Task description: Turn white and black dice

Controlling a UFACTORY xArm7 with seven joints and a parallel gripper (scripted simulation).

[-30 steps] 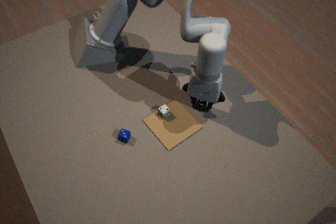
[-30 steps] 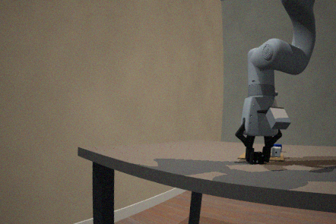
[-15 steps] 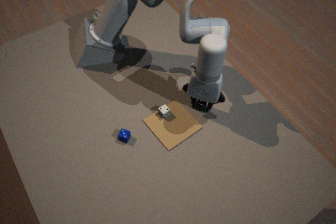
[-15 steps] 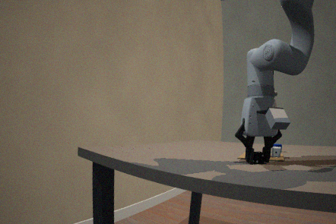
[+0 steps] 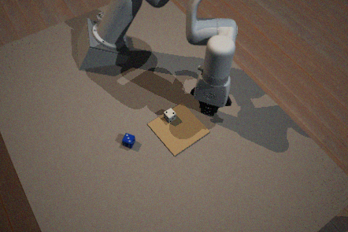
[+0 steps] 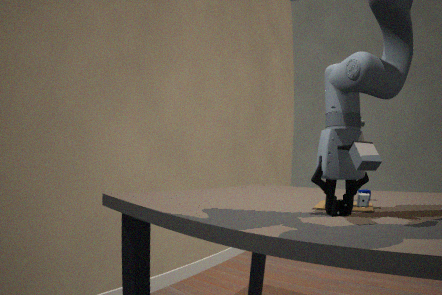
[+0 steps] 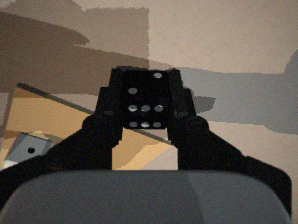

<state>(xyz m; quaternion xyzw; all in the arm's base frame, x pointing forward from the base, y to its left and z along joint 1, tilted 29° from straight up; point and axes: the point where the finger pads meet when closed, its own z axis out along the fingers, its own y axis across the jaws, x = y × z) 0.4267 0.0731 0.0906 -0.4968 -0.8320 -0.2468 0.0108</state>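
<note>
Right now the tan mat is 120 mm to the right of my hand, 20 mm below it and 10 mm behind it. The rest, counted from my hand: blue die 270 mm to the right, 60 mm behind, 10 mm below; then white die 120 mm to the right, 50 mm behind; then black die 10 mm below.
</note>
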